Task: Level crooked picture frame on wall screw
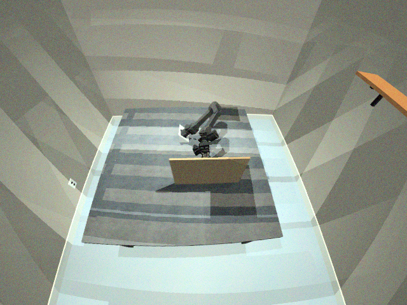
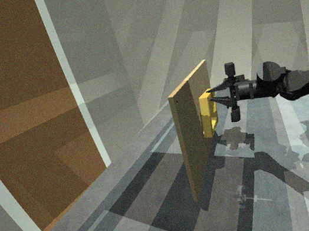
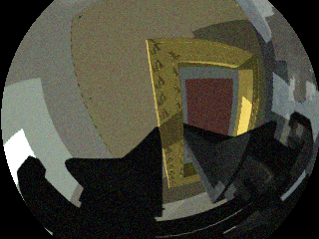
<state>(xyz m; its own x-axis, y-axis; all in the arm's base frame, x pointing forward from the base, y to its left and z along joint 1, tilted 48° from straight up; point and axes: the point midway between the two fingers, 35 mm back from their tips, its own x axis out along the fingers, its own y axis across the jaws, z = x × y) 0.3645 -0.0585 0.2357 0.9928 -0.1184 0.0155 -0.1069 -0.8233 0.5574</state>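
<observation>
Now: gripper tip 1 cm to the right of the yellow picture frame and 5 cm above it. Also, from my gripper tip: wooden wall board (2 cm ahead, 2 cm to the left, 7 cm below).
</observation>
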